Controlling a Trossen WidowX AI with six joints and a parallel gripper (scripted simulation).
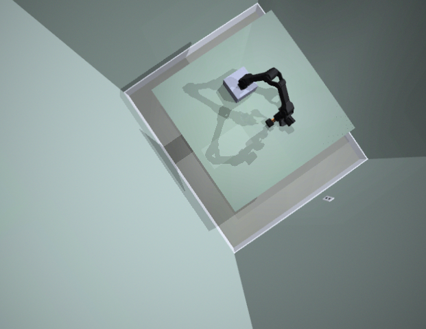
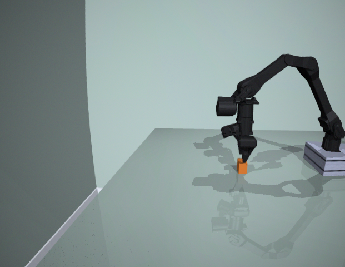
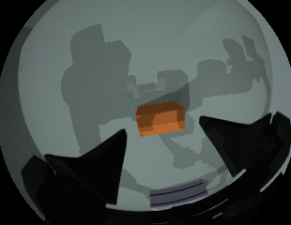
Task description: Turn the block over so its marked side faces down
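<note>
Now: gripper tip 1 cm past the orange block and 3 cm above it.
</note>
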